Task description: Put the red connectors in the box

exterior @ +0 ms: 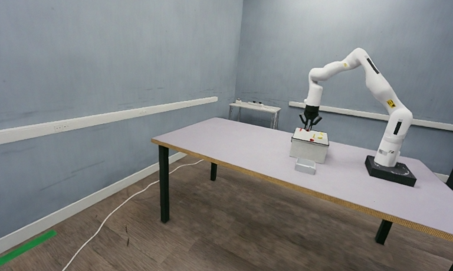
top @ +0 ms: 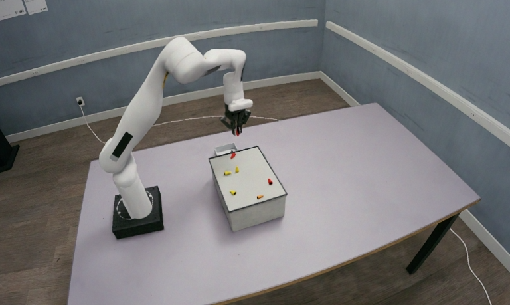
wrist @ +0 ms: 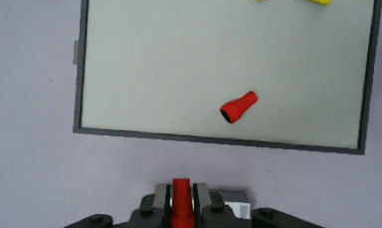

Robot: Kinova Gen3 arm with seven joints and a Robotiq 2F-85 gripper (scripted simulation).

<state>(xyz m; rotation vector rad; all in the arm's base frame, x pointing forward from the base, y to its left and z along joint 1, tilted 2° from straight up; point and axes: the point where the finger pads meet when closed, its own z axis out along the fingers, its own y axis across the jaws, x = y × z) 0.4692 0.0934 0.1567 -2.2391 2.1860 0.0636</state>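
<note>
My gripper is now 4 cm past the grey tool case, 17 cm to the left of it and 12 cm above it. From my hand the other things lie so: orange connector 4 cm behind, 30 cm to the right, 9 cm below.
</note>
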